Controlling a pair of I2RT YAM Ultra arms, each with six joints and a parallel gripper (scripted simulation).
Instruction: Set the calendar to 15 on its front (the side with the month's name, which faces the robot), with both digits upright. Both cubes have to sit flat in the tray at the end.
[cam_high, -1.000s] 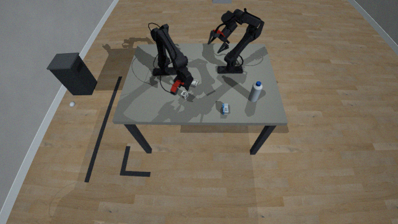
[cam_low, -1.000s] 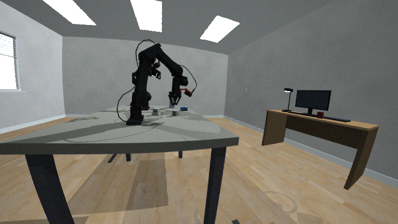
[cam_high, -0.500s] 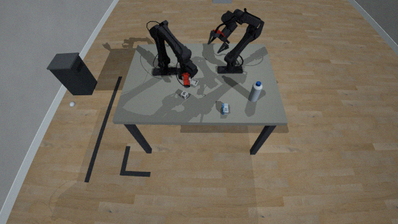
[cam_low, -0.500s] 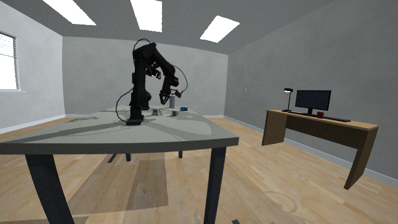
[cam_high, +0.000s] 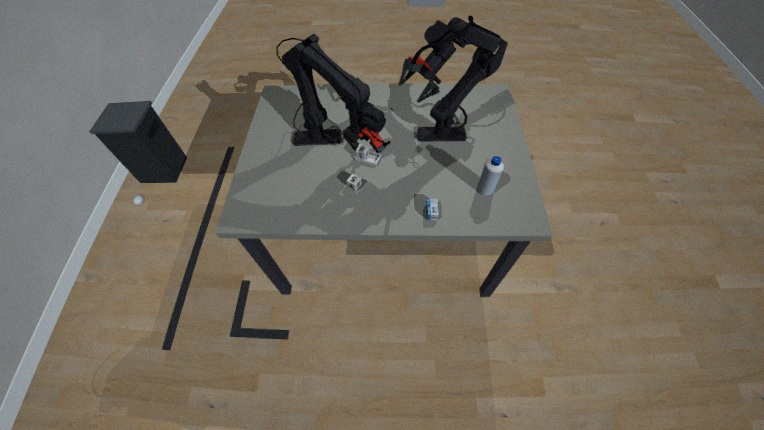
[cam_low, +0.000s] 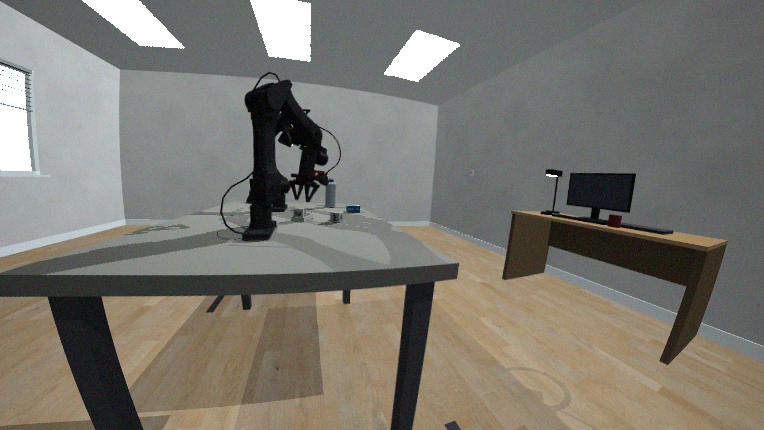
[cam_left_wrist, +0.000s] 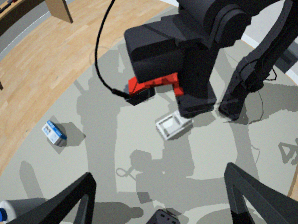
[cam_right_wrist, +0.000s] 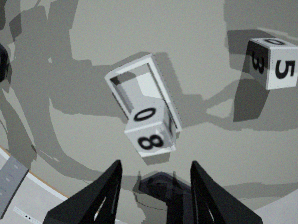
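My right hand is 1 cm past the white digit cube and 6 cm above it. The rest, counted from my right hand: white calendar tray 3 cm to the left, 8 cm below.
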